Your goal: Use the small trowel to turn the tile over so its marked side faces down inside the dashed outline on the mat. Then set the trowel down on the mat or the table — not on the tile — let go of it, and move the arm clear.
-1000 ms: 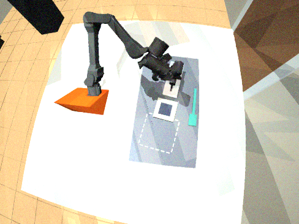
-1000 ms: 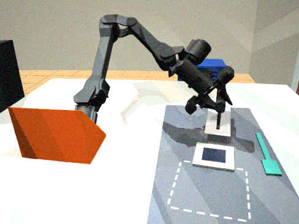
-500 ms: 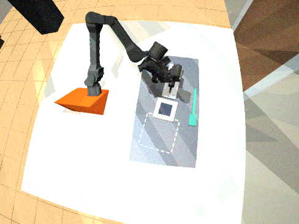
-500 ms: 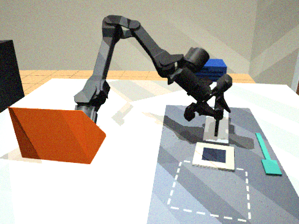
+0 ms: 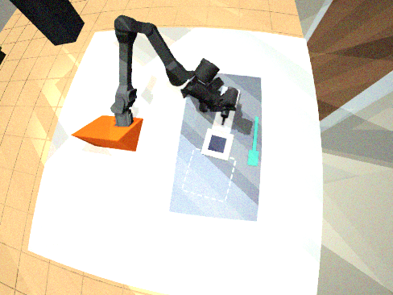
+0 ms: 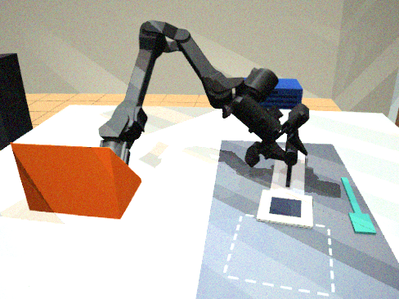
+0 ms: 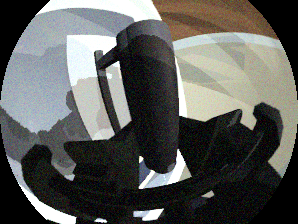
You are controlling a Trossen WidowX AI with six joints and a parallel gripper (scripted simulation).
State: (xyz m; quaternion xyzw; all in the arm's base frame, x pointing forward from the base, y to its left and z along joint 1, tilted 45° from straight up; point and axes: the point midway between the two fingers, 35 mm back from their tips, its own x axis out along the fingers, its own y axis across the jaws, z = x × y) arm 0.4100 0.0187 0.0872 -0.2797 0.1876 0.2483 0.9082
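Right now the grey mat is 90 mm to the right of my gripper tip, 80 mm below it and 40 mm behind it. The rest, counted from my gripper tip: tile: 130 mm to the right, 50 mm below, 50 mm behind; then small trowel: 20 mm behind, 10 mm below; then teal flat tool: 120 mm to the right, 100 mm ahead, 50 mm below.
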